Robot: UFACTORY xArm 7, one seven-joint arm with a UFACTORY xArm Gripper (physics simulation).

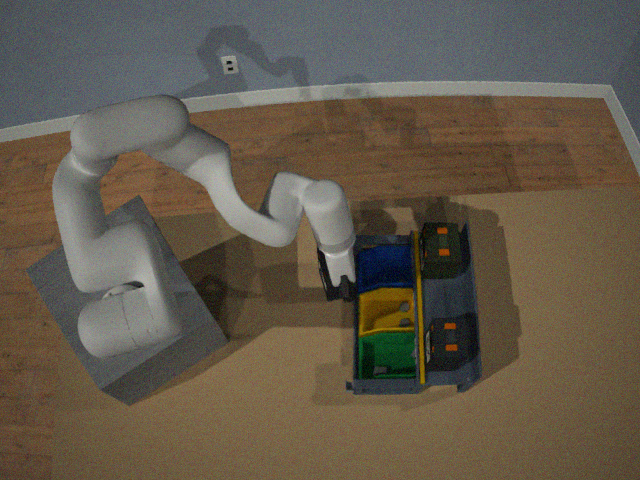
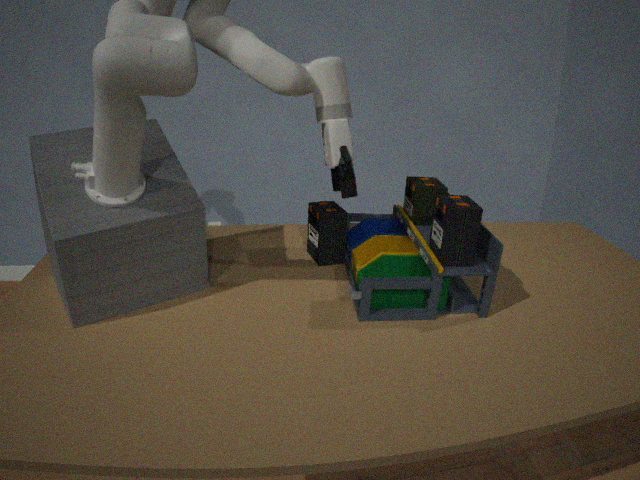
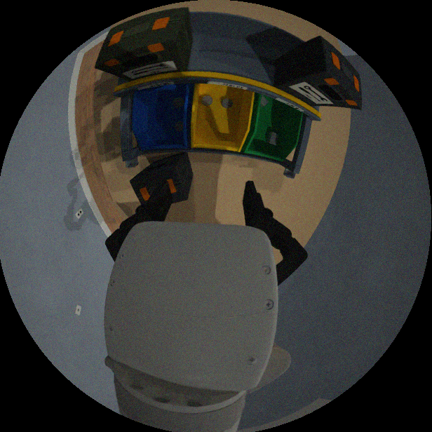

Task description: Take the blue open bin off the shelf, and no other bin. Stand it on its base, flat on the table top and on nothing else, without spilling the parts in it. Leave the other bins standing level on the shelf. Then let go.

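Frame: origin at the arm's base, x back, y left, z down, level; metres.
Where they show: gripper, between the fingertips: [image 1: 348, 281] [image 2: 344, 193]; arm's base, origin of its link: [image 2: 115, 185].
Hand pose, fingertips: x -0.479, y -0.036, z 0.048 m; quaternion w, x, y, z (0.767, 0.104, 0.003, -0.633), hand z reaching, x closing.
Note:
Each offset is from my fingertips to the top centre of the thing. "*": to the spot under its first point.
The blue open bin {dx -0.134, dy +0.054, dz +0.106 m} [image 1: 385, 266] [image 2: 371, 229] [image 3: 159, 120] sits in the far end of the lower tier of the grey-blue shelf {* dx -0.018, dy -0.224, dz +0.103 m} [image 1: 385, 386] [image 2: 398, 283] [image 3: 126, 132], with dim parts visible inside it. The yellow bin {dx -0.102, dy -0.054, dz +0.106 m} [image 1: 376, 310] [image 2: 385, 246] [image 3: 222, 107] is beside it in the middle, and the green bin {dx -0.068, dy -0.160, dz +0.106 m} [image 1: 390, 343] [image 2: 395, 266] [image 3: 287, 117] is at the near end. My gripper [image 1: 341, 295] [image 2: 345, 194] [image 3: 205, 189] is open and empty. It hangs above the table on the robot-base side of the shelf, higher than the bins and apart from them.
A black case {dx +0.005, dy +0.084, dz +0.055 m} [image 2: 325, 235] [image 3: 165, 177] stands on the table beside the shelf, below my gripper. A dark green case {dx -0.228, dy +0.025, dz -0.010 m} [image 1: 439, 263] [image 2: 418, 201] [image 3: 150, 42] and another black case {dx -0.156, dy -0.194, dz -0.035 m} [image 1: 452, 359] [image 2: 457, 232] [image 3: 307, 65] stand on the upper tier, behind a yellow rail [image 1: 419, 310] [image 2: 418, 240] [image 3: 200, 74].

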